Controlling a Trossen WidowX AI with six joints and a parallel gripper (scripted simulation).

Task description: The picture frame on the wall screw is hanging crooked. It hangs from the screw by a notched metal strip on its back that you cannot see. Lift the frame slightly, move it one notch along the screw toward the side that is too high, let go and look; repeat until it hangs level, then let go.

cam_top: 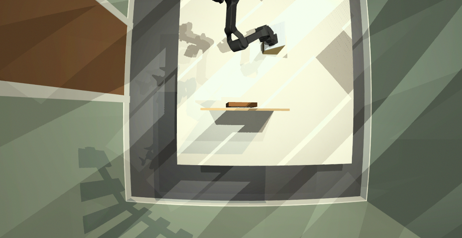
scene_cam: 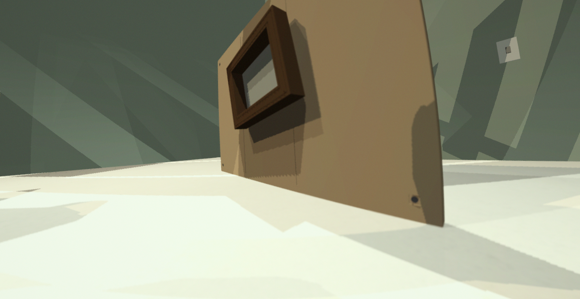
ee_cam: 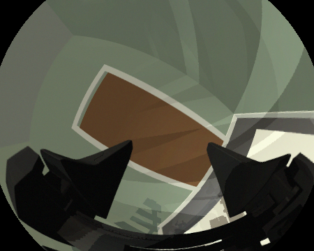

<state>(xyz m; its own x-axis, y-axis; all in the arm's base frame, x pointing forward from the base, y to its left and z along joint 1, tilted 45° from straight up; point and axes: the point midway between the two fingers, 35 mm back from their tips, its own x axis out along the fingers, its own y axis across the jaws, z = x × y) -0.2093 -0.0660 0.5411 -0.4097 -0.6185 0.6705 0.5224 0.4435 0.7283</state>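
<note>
Now: the picture frame 66 cm ahead of my gripper tip, 21 cm to the left of it and 27 cm below it. Round my gripper tip: tan wall panel: 67 cm ahead, 22 cm to the left, 29 cm below.
</note>
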